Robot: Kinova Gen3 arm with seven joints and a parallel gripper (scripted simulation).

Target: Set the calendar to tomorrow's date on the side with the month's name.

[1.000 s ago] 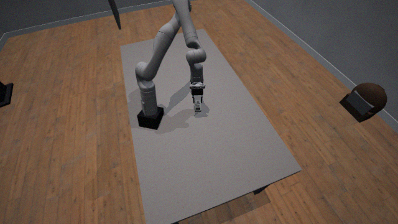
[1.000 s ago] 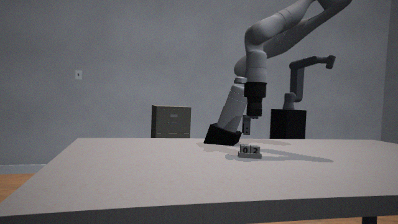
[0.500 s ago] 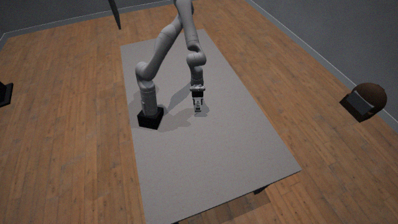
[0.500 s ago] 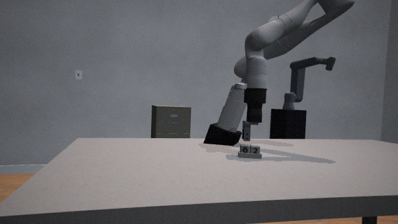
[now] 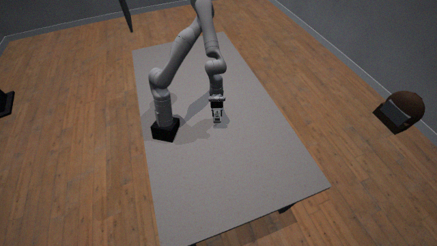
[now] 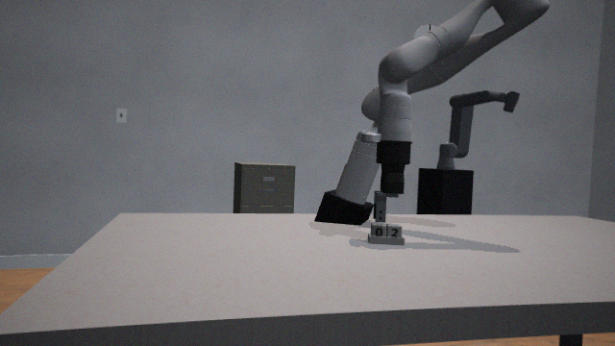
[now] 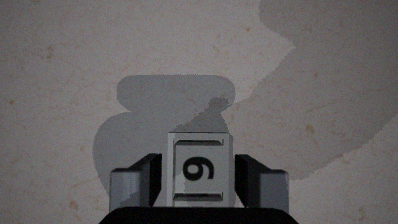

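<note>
The digit cube is 4 cm below my hand. Also, from my hand: calendar tray 1 cm ahead, 2 cm to the left, 6 cm below.
</note>
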